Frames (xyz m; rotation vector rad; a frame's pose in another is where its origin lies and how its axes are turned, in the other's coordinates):
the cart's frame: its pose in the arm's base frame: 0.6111 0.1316 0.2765 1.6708 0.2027 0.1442
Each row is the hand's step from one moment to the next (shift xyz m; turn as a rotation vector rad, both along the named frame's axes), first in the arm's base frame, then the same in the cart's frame.
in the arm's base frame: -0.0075 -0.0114 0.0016 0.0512 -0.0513 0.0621
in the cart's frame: -0.0098 0.0024 0.0093 0.0373 0.0694 0.0539
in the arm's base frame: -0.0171 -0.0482 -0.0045 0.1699 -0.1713 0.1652
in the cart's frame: -0.0271 -0.0004 0.0436 0.1244 0.1898 0.1844
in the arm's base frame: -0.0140 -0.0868 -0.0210 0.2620 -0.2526 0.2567
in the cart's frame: -0.0320 -0.0127 0.0836 0.1944 0.2934 0.2729
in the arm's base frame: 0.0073 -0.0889 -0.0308 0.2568 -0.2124 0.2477
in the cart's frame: -0.0114 -0.0212 0.0912 0.1983 0.2801 0.2338
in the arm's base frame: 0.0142 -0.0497 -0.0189 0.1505 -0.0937 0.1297
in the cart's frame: 0.0035 -0.0130 0.0534 0.1233 0.1456 0.1088
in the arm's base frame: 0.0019 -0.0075 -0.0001 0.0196 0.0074 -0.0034
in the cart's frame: 0.0002 0.0008 0.0077 0.0208 -0.0032 -0.0026
